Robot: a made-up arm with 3 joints. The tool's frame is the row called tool. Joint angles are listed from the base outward.
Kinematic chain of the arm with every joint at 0, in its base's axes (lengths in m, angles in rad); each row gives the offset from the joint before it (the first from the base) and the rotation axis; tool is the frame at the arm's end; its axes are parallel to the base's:
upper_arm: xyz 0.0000 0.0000 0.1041 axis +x
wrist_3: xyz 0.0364 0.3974 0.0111 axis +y
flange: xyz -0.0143 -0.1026 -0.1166 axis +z
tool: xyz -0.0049 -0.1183 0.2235
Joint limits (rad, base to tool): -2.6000..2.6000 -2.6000..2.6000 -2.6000..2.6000
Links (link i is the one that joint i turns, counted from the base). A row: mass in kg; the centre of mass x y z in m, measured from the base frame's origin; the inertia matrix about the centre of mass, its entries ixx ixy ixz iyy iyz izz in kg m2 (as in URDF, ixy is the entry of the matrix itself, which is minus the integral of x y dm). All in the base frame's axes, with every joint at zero. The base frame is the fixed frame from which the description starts. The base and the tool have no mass.
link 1: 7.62; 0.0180 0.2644 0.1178; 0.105 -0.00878 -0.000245 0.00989 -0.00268 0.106
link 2: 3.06; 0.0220 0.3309 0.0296; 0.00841 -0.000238 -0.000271 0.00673 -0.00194 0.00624
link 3: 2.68; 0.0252 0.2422 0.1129; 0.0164 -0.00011 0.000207 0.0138 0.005 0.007
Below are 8 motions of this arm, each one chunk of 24 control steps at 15 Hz.
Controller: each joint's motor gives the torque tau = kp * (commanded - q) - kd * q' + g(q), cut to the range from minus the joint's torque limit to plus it. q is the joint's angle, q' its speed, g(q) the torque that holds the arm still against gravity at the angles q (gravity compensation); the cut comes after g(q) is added. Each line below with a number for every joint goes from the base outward.
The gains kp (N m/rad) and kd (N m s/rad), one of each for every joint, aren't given. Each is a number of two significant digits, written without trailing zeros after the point. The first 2 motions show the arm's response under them.
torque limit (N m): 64 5.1 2.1
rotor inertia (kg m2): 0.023 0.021 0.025
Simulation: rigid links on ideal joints. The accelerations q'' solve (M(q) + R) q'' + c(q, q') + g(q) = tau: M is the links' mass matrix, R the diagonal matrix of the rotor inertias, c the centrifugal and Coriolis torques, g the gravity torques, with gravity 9.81 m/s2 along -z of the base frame. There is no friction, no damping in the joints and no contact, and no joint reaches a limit. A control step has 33 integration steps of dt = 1/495 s. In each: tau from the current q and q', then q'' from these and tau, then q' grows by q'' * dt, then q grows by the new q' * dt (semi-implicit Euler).
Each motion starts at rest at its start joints. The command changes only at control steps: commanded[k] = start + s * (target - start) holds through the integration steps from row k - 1 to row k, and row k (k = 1, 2, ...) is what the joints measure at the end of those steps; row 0 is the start. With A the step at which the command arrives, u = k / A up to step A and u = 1 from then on. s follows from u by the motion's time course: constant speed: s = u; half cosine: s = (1 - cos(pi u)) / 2; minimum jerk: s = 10 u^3 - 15 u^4 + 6 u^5; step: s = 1 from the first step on.
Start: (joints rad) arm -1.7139 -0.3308 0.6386
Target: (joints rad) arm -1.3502 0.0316 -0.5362
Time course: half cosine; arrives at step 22
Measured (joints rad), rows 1 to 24:
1: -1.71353 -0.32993 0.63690
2: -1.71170 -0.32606 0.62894
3: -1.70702 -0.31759 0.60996
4: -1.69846 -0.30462 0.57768
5: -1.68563 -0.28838 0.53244
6: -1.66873 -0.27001 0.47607
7: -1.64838 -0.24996 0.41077
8: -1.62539 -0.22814 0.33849
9: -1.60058 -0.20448 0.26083
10: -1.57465 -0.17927 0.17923
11: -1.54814 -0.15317 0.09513
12: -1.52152 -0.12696 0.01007
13: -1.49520 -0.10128 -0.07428
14: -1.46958 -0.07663 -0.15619
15: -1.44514 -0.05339 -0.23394
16: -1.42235 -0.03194 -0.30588
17: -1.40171 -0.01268 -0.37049
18: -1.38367 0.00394 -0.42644
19: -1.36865 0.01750 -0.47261
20: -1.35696 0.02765 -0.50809
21: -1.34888 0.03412 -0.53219
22: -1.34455 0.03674 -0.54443
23: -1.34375 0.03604 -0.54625
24: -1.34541 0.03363 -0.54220
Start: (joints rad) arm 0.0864 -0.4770 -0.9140
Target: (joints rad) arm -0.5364 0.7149 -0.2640
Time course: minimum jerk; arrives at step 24
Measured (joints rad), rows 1 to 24:
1: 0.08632 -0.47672 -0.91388
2: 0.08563 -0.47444 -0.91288
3: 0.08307 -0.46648 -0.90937
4: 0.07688 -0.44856 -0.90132
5: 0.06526 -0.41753 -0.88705
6: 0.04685 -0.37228 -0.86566
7: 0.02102 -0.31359 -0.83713
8: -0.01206 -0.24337 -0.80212
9: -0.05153 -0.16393 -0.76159
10: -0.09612 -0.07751 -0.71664
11: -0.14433 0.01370 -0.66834
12: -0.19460 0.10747 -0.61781
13: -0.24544 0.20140 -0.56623
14: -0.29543 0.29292 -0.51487
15: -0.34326 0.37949 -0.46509
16: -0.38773 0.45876 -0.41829
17: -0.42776 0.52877 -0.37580
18: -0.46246 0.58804 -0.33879
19: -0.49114 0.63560 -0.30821
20: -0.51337 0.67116 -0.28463
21: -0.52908 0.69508 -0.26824
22: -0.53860 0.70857 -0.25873
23: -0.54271 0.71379 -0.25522
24: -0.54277 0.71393 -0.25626
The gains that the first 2 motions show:
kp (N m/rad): 120 14 6.1
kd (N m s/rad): 8.7 0.59 0.41
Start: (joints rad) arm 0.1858 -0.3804 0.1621
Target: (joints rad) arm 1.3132 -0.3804 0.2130
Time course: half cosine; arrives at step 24
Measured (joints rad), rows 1 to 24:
1: 0.18672 -0.38020 0.16198
2: 0.19136 -0.37943 0.16160
3: 0.20340 -0.37817 0.16113
4: 0.22564 -0.37695 0.16112
5: 0.25928 -0.37636 0.16210
6: 0.30387 -0.37656 0.16430
7: 0.35785 -0.37727 0.16757
8: 0.41923 -0.37808 0.17152
9: 0.48604 -0.37869 0.17572
10: 0.55665 -0.37903 0.17988
11: 0.62980 -0.37922 0.18386
12: 0.70447 -0.37937 0.18766
13: 0.77968 -0.37959 0.19134
14: 0.85444 -0.37992 0.19494
15: 0.92761 -0.38033 0.19847
16: 0.99795 -0.38080 0.20187
17: 1.06421 -0.38130 0.20507
18: 1.12515 -0.38178 0.20795
19: 1.17965 -0.38224 0.21046
20: 1.22673 -0.38265 0.21253
21: 1.26558 -0.38300 0.21417
22: 1.29554 -0.38328 0.21537
23: 1.31615 -0.38348 0.21614
24: 1.32706 -0.38362 0.21650

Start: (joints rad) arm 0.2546 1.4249 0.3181
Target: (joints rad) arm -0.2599 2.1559 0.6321
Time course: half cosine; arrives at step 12
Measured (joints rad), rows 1 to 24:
1: 0.25247 1.43185 0.31794
2: 0.24259 1.46089 0.31938
3: 0.21922 1.52028 0.32791
4: 0.17973 1.60401 0.34956
5: 0.12486 1.69927 0.38631
6: 0.05795 1.79531 0.43490
7: -0.01589 1.88635 0.48889
8: -0.09052 1.96943 0.54147
9: -0.15959 2.04170 0.58720
10: -0.21743 2.09926 0.62258
11: -0.25964 2.13768 0.64591
12: -0.28336 2.15322 0.65689
13: -0.28922 2.15013 0.65653
14: -0.28278 2.14314 0.64812
15: -0.27143 2.14420 0.63705
16: -0.26086 2.15317 0.62849
17: -0.25398 2.16266 0.62497
18: -0.25145 2.16663 0.62582
19: -0.25246 2.16437 0.62870
20: -0.25548 2.15906 0.63142
21: -0.25889 2.15436 0.63296
22: -0.26146 2.15214 0.63339
23: -0.26263 2.15231 0.63322
24: -0.26248 2.15375 0.63287

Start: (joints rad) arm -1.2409 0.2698 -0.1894
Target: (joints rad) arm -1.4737 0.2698 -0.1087
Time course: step
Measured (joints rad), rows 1 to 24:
1: -1.28609 0.29535 -0.17489
2: -1.37779 0.31486 -0.14091
3: -1.46544 0.29121 -0.10528
4: -1.52151 0.24713 -0.08447
5: -1.54018 0.22078 -0.08349
6: -1.52977 0.22632 -0.09484
7: -1.50474 0.25167 -0.10729
8: -1.47875 0.27702 -0.11417
9: -1.46068 0.29002 -0.11502
10: -1.45364 0.28941 -0.11273
11: -1.45596 0.28094 -0.11020
12: -1.46346 0.27157 -0.10877
13: -1.47168 0.26561 -0.10838
14: -1.47755 0.26389 -0.10841
15: -1.47991 0.26509 -0.10841
16: -1.47926 0.26735 -0.10830
17: -1.47694 0.26940 -0.10824
18: -1.47439 0.27070 -0.10835
19: -1.47257 0.27121 -0.10859
20: -1.47182 0.27111 -0.10884
21: -1.47199 0.27064 -0.10897
22: -1.47268 0.27008 -0.10895
23: -1.47346 0.26961 -0.10884
24: -1.47402 0.26937 -0.10871

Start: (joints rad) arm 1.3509 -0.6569 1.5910
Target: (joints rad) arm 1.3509 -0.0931 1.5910
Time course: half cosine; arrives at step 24
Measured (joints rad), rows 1 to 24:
1: 1.35094 -0.65602 1.59101
2: 1.35108 -0.65195 1.59103
3: 1.35133 -0.64244 1.59104
4: 1.35158 -0.62685 1.59101
5: 1.35171 -0.60593 1.59094
6: 1.35166 -0.58091 1.59088
7: 1.35147 -0.55276 1.59086
8: 1.35122 -0.52200 1.59089
9: 1.35100 -0.48890 1.59096
10: 1.35084 -0.45382 1.59101
11: 1.35075 -0.41726 1.59104
12: 1.35070 -0.37989 1.59103
13: 1.35067 -0.34244 1.59101
14: 1.35065 -0.30557 1.59099
15: 1.35062 -0.26993 1.59097
16: 1.35059 -0.23609 1.59098
17: 1.35057 -0.20462 1.59099
18: 1.35056 -0.17604 1.59100
19: 1.35056 -0.15086 1.59101
20: 1.35058 -0.12953 1.59102
21: 1.35060 -0.11240 1.59102
22: 1.35063 -0.09976 1.59102
23: 1.35066 -0.09184 1.59102
24: 1.35069 -0.08876 1.59102

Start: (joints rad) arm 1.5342 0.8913 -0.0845
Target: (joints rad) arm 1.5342 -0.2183 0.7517
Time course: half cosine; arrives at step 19
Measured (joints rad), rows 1 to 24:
1: 1.53441 0.88815 -0.08261
2: 1.53517 0.87420 -0.07420
3: 1.53636 0.84323 -0.05521
4: 1.53736 0.79456 -0.02436
5: 1.53761 0.73125 0.01759
6: 1.53696 0.65706 0.06908
7: 1.53568 0.57494 0.12828
8: 1.53420 0.48705 0.19329
9: 1.53288 0.39541 0.26208
10: 1.53194 0.30223 0.33264
11: 1.53143 0.20994 0.40301
12: 1.53133 0.12101 0.47133
13: 1.53157 0.03787 0.53582
14: 1.53205 -0.03725 0.59478
15: 1.53267 -0.10228 0.64664
16: 1.53335 -0.15544 0.68996
17: 1.53400 -0.19522 0.72358
18: 1.53454 -0.22048 0.74657
19: 1.53493 -0.23048 0.75832
20: 1.53509 -0.22777 0.76027
21: 1.53495 -0.21997 0.75692
22: 1.53457 -0.21459 0.75296
23: 1.53415 -0.21410 0.75070
24: 1.53387 -0.21660 0.75023

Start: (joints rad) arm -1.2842 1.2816 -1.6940
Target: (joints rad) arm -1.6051 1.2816 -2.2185
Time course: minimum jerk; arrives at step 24
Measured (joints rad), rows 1 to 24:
1: -1.28424 1.28164 -1.69408
2: -1.28459 1.28194 -1.69475
3: -1.28587 1.28282 -1.69718
4: -1.28894 1.28435 -1.70292
5: -1.29470 1.28620 -1.71345
6: -1.30384 1.28780 -1.72974
7: -1.31673 1.28862 -1.75211
8: -1.33337 1.28847 -1.78029
9: -1.35344 1.28745 -1.81359
10: -1.37632 1.28592 -1.85101
11: -1.40126 1.28424 -1.89147
12: -1.42744 1.28266 -1.93376
13: -1.45402 1.28132 -1.97667
14: -1.48024 1.28019 -2.01900
15: -1.50537 1.27922 -2.05956
16: -1.52880 1.27836 -2.09728
17: -1.54994 1.27758 -2.13120
18: -1.56830 1.27690 -2.16051
19: -1.58349 1.27636 -2.18461
20: -1.59526 1.27603 -2.20312
21: -1.60354 1.27598 -2.21599
22: -1.60845 1.27627 -2.22347
23: -1.61038 1.27696 -2.22624
24: -1.61000 1.27809 -2.22545

